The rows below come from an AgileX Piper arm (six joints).
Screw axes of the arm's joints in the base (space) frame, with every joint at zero. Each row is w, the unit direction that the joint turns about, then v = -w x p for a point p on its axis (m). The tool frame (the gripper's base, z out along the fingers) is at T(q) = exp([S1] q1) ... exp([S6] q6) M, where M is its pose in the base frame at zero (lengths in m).
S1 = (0, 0, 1, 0.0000, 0.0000, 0.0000)
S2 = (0, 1, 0, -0.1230, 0.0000, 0.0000)
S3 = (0, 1, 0, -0.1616, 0.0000, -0.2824)
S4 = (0.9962, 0, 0.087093, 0.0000, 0.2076, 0.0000)
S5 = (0, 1, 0, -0.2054, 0.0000, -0.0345)
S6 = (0.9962, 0, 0.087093, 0.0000, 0.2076, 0.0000)
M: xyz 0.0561 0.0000 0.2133 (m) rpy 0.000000 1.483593 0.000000 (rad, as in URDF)
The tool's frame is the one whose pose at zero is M.
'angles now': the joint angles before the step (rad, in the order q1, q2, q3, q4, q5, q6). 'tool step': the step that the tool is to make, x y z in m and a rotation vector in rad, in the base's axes. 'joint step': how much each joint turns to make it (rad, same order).
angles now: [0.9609, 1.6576, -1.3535, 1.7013, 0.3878, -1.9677]
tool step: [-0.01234, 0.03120, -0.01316, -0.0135, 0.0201, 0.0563]
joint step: [0.0696, 0.0817, -0.0594, 0.0161, -0.0107, -0.0041]
